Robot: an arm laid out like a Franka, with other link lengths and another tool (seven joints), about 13 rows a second.
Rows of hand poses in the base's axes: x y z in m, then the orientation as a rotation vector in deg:
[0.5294, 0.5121, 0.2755, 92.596, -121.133, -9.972]
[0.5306, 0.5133, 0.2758, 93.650, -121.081, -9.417]
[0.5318, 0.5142, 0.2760, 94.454, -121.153, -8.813]
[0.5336, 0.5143, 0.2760, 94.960, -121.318, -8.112]
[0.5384, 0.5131, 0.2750, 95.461, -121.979, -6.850]
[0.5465, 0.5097, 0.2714, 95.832, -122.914, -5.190]
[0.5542, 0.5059, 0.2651, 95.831, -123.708, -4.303]
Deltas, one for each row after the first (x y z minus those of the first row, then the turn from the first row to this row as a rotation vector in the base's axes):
[0.0012, 0.0012, 0.0003, 0.155, -0.649, 0.677]
[0.0024, 0.0021, 0.0005, 0.210, -1.293, 1.169]
[0.0042, 0.0022, 0.0005, 0.101, -1.907, 1.477]
[0.0090, 0.0010, -0.0005, -0.158, -3.082, 1.642]
[0.0171, -0.0024, -0.0041, -0.598, -4.548, 1.676]
[0.0248, -0.0062, -0.0104, -0.815, -5.446, 1.452]

